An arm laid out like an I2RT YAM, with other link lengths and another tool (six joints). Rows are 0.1 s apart.
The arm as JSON. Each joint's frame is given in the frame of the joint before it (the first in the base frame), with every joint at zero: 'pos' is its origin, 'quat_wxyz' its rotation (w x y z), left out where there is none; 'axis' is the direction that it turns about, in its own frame. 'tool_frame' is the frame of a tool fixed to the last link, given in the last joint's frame.
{
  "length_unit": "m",
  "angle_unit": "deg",
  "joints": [
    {
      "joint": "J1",
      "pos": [
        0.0,
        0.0,
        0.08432
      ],
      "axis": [
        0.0,
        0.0,
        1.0
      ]
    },
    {
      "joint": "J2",
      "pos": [
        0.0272,
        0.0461,
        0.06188
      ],
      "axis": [
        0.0,
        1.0,
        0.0
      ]
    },
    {
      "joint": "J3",
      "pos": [
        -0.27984,
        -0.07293,
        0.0
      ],
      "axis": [
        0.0,
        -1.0,
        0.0
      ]
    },
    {
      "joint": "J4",
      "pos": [
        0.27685,
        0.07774,
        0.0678
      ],
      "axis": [
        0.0,
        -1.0,
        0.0
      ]
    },
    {
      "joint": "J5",
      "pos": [
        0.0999,
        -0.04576,
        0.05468
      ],
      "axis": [
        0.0,
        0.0,
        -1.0
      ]
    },
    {
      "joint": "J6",
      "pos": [
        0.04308,
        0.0,
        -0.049
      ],
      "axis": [
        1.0,
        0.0,
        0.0
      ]
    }
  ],
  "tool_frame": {
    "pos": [
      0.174,
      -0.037,
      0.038
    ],
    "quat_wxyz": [
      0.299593,
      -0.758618,
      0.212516,
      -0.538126
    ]
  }
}
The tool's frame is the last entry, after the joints.
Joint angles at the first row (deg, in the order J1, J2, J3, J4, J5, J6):
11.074, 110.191, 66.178, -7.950, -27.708, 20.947
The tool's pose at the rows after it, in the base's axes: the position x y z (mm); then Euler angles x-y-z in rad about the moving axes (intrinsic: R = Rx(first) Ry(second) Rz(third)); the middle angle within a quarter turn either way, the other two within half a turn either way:
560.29 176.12 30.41 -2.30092 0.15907 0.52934
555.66 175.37 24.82 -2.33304 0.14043 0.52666
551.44 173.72 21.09 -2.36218 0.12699 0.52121
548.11 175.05 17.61 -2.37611 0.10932 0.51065
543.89 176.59 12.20 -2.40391 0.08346 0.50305
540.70 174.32 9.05 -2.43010 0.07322 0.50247
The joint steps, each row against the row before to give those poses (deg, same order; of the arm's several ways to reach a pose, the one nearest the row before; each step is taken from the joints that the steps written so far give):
0.433, 0.456, 0.818, -1.771, 0.817, -1.144
0.358, 0.183, 0.336, -1.837, 1.070, -1.589
0.260, -0.086, 0.048, -1.428, 1.042, -1.465
0.199, 0.215, 0.176, -1.002, 0.145, -1.337
0.457, 0.561, 0.850, -2.084, 0.754, -1.634
0.221, 0.032, 0.215, -1.295, 1.088, -0.934

